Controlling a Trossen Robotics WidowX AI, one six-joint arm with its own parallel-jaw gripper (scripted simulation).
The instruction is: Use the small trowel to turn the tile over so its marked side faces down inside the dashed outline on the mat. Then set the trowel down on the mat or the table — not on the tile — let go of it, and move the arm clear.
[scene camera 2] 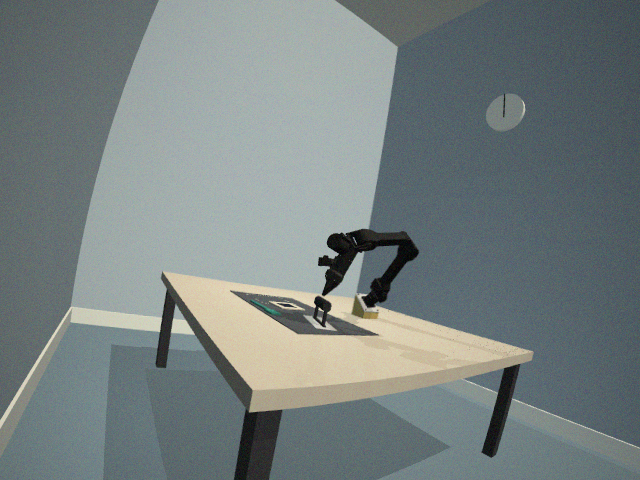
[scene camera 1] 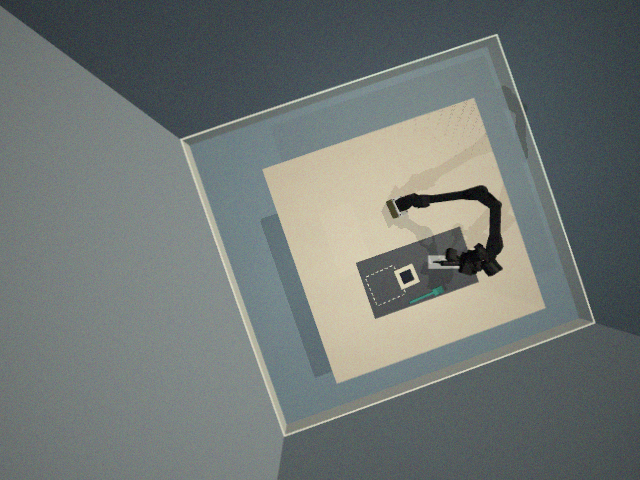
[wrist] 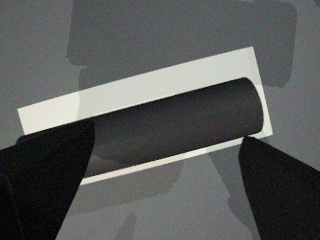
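Nothing is held by my gripper (scene camera 2: 323, 295), which is open. The wrist view shows my gripper too (wrist: 168, 139), and there is also a small trowel (wrist: 189, 109).
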